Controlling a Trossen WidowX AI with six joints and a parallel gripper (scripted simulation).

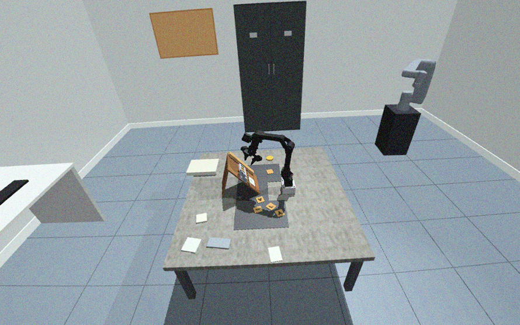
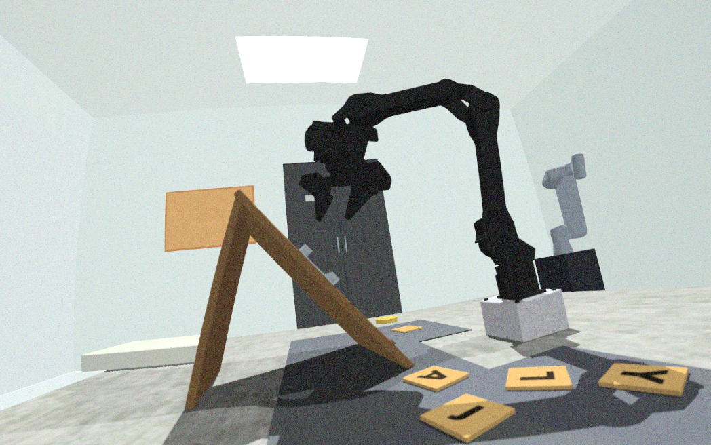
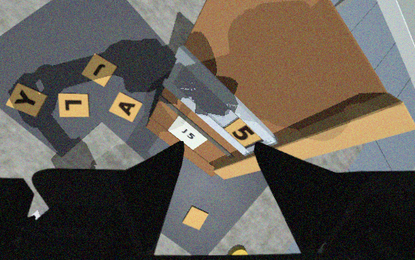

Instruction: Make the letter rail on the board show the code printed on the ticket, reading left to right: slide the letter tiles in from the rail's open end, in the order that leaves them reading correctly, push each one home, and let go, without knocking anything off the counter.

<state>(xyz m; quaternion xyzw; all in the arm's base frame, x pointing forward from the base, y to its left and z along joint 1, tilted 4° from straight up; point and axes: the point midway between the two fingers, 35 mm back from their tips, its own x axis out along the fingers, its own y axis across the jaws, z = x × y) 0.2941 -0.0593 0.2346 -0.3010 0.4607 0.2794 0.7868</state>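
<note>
Right now my gripper tip is 260 mm to the right of the j tile, 250 mm above it and 70 mm past it. The rest, counted from my gripper tip: white ticket: 180 mm below, 10 mm to the left, 10 mm behind; then dark mat: 250 mm below, 120 mm behind, 60 mm to the left; then orange tile marked 5: 90 mm below, 60 mm ahead, 40 mm to the right.
</note>
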